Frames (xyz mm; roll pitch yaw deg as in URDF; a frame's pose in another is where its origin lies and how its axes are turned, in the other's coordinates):
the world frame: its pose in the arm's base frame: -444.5 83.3 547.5 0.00 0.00 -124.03
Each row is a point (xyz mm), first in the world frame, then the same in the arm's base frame.
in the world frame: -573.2 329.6 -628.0
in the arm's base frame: 149.4 373.9 -80.5
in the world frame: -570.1 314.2 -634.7
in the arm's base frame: 134.9 379.9 -87.2
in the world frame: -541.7 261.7 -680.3
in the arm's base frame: 75.5 385.8 -132.8
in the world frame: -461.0 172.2 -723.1
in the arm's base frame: -43.8 369.0 -175.6
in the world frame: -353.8 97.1 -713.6
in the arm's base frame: -166.0 322.2 -166.1
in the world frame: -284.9 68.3 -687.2
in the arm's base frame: -228.5 281.2 -139.7
